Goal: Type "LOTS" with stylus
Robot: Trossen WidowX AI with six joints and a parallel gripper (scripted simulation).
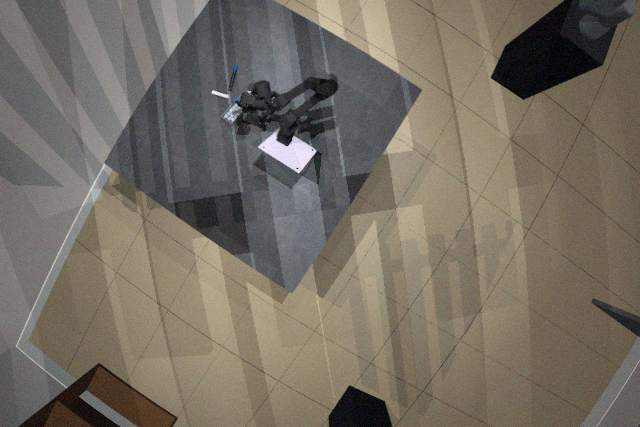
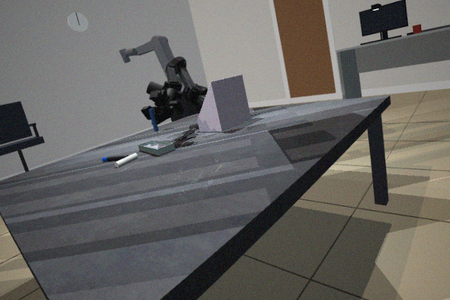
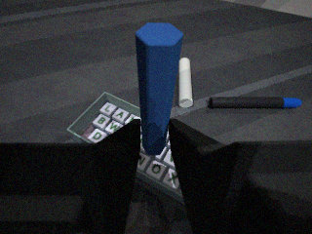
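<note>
Right now the white cylinder is 160 mm ahead of my gripper tip, 10 mm to the right of it and 90 mm below it. Round my gripper tip: blue-tipped dark pen 150 mm ahead, 150 mm to the right, 100 mm below; blue hexagonal stylus 20 mm below.
</note>
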